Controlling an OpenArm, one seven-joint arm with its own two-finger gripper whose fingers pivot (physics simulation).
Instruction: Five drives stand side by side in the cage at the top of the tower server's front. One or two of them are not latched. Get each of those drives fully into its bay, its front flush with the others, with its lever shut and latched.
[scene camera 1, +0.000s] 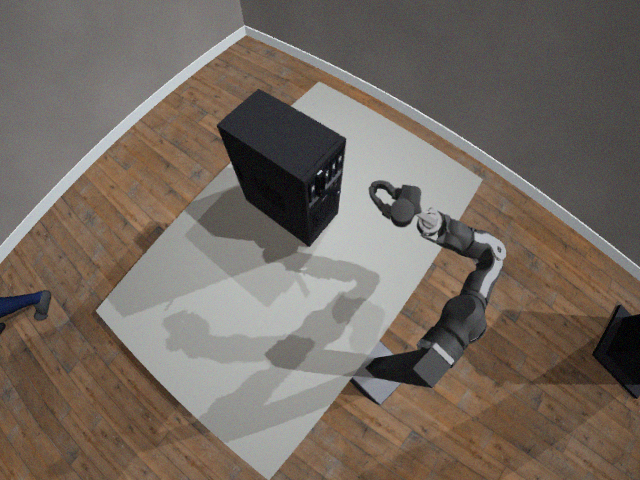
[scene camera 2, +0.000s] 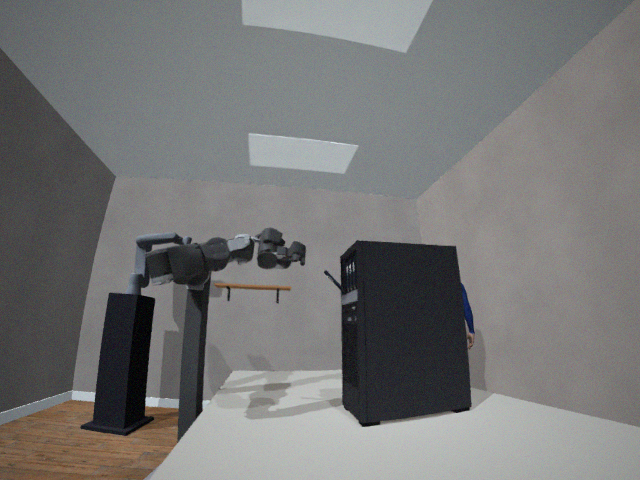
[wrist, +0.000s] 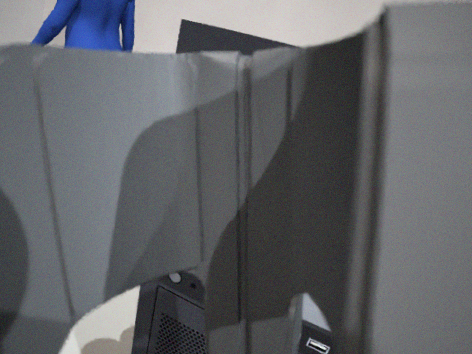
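Observation:
The black tower server stands upright on the pale surface. In scene camera 1 its drives show small at the top of its front, and a dark lever stands out from the second bay from the front's left. In scene camera 2 this lever slants up and outward. Whether its drive is flush cannot be told. My gripper is shut and empty, its curved fingers forming a loop in front of the tower, apart from it and the lever. In the wrist view the fingers hide the drives.
The pale surface bears the tower. A person in blue is beyond the tower in scene camera 2. A black pedestal stands behind the arm. A wooden shelf hangs on the wall.

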